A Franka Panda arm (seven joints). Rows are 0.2 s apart.
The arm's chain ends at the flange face. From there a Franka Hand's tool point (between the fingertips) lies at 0.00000 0.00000 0.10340 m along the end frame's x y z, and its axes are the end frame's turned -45 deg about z.
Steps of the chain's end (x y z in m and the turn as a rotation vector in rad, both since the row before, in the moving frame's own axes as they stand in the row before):
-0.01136 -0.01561 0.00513 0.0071 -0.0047 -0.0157
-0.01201 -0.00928 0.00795 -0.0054 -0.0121 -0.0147
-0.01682 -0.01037 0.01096 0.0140 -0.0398 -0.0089
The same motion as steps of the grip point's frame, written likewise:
0.00317 -0.01993 0.00513 0.0083 0.0017 -0.0157
-0.00321 -0.01553 0.00794 0.0047 -0.0124 -0.0147
-0.00646 -0.02315 0.01087 0.0380 -0.0182 -0.0089

